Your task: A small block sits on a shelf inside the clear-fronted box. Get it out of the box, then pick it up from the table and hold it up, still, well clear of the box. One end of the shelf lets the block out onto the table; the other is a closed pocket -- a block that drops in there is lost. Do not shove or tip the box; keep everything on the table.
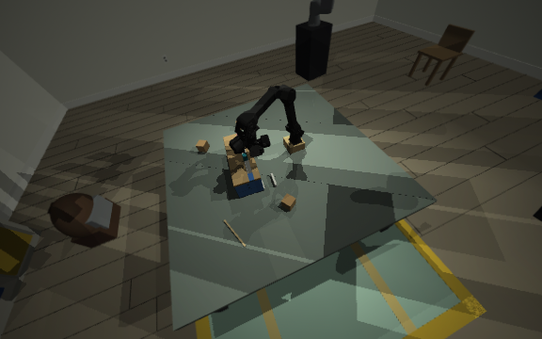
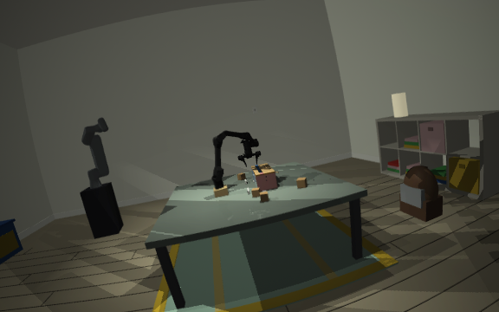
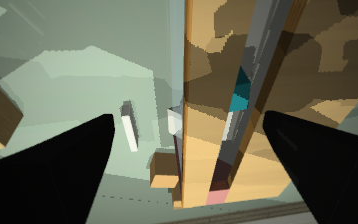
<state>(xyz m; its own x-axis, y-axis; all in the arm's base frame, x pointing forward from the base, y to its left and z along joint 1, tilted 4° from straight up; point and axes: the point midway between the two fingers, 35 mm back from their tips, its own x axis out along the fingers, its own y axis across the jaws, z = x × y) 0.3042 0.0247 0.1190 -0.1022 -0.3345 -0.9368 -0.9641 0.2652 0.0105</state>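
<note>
Now: the tan box 10 cm below my gripper tip, 3 cm to the right of it and 3 cm ahead of it. Round my gripper tip: thin stick 29 cm to the left, 28 cm ahead, 16 cm below; teal block 7 cm below, 5 cm to the right, 4 cm ahead.
</note>
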